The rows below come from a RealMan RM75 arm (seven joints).
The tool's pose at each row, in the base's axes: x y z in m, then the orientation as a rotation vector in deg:
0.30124, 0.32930, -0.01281, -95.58, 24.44, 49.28
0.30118, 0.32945, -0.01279, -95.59, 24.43, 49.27
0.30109, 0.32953, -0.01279, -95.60, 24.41, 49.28
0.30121, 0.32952, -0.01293, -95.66, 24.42, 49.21
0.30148, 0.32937, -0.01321, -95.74, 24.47, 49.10
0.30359, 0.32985, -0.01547, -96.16, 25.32, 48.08
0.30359, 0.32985, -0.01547, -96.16, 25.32, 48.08
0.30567, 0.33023, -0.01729, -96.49, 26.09, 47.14
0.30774, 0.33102, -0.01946, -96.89, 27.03, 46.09
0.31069, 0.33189, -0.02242, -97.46, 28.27, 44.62
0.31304, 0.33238, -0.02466, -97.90, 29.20, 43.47
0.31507, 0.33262, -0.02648, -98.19, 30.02, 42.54
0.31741, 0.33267, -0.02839, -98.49, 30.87, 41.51
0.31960, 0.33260, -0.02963, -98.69, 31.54, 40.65
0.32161, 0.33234, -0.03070, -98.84, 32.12, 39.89
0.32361, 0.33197, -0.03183, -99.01, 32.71, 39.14
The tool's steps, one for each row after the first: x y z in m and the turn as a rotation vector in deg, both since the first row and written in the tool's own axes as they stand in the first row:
-0.00003, -0.00001, 0.00016, -0.01, 0.00, -0.01
-0.00008, 0.00002, 0.00026, -0.02, -0.01, -0.02
0.00010, 0.00004, 0.00023, -0.05, 0.06, -0.05
0.00046, 0.00009, 0.00002, -0.07, 0.18, -0.08
0.00359, 0.00006, -0.00001, 0.10, 1.36, -0.10
0.00359, 0.00006, -0.00001, 0.10, 1.36, -0.10
0.00636, -0.00022, -0.00016, 0.30, 2.41, -0.13
0.00945, -0.00037, 0.00011, 0.50, 3.64, -0.10
0.01371, -0.00060, 0.00023, 0.75, 5.34, -0.11
0.01698, -0.00081, 0.00013, 0.92, 6.64, -0.13
0.01970, -0.00101, -0.00013, 1.13, 7.71, -0.11
0.02266, -0.00132, -0.00067, 1.36, 8.85, -0.12
0.02501, -0.00194, -0.00133, 1.58, 9.76, -0.15
0.02708, -0.00250, -0.00212, 1.80, 10.56, -0.18
0.02918, -0.00299, -0.00301, 1.99, 11.36, -0.21

